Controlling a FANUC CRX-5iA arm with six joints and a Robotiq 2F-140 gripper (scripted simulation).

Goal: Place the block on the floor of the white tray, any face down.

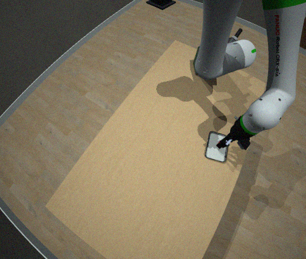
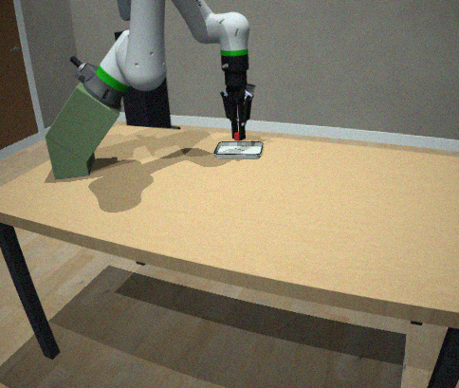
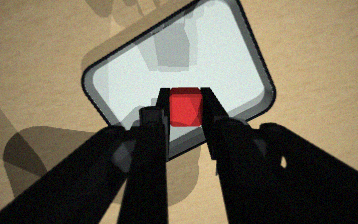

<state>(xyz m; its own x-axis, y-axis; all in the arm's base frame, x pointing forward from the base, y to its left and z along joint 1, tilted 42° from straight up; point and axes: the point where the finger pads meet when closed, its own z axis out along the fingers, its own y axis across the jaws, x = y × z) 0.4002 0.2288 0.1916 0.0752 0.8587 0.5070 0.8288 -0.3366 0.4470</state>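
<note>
Right now the white tray is 8 cm below my hand. Also, from my hand: red block: 2 cm below.
</note>
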